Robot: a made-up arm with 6 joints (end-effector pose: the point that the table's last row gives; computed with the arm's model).
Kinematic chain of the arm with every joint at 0, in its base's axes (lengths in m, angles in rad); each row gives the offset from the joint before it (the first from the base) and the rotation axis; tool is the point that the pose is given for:
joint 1: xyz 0 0 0.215 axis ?
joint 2: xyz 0 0 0 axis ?
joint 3: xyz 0 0 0.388 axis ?
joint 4: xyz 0 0 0 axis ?
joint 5: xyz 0.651 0 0 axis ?
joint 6: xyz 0 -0.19 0 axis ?
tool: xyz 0 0 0
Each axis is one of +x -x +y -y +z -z.
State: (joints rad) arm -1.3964 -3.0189 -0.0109 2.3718 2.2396 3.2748
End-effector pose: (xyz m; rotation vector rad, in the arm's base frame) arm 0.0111 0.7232 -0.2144 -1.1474 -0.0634 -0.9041
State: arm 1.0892 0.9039 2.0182 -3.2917 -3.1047 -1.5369
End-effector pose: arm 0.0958 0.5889 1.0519 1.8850 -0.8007 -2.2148
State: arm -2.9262 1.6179 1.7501 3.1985 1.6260 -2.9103
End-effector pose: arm -0.9699 -0.4064 0.2718 1.9191 0.5068 -2.0758
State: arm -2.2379 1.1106 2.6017 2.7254 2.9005 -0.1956
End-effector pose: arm -0.0633 -0.3612 1.0424 -0.9973 1.4892 0.7663
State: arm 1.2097 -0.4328 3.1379 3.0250 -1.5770 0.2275
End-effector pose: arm -0.4399 -0.6308 0.2763 1.7064 1.2173 -0.9341
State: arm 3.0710 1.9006 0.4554 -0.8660 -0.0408 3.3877
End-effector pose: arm -0.2956 0.1443 -0.5747 0.4991 1.5902 -0.5908
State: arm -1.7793 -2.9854 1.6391 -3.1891 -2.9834 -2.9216
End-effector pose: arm 0.2081 0.0669 -0.8176 -1.3442 -0.7594 -1.6512
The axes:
joint 1: +z
joint 2: +y
joint 3: -y
joint 4: -x
joint 5: -y
joint 6: -x

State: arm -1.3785 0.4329 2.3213 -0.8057 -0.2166 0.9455
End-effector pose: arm -0.1120 -0.1132 1.2284 -1.3822 -1.2645 -1.0003
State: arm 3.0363 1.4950 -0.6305 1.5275 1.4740 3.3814
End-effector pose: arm -0.2034 0.0298 -0.4090 -1.8979 2.1143 -0.2355
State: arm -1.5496 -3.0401 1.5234 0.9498 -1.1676 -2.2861
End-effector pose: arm -0.1102 -0.0193 -0.8377 -0.7754 -1.1101 2.3669
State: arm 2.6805 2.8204 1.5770 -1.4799 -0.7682 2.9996
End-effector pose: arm -0.1291 0.0834 -0.8304 0.6875 0.7267 -1.9960
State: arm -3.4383 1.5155 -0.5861 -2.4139 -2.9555 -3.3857
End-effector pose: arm 0.0074 -0.1506 -0.2610 -1.2020 -0.9746 -2.4346
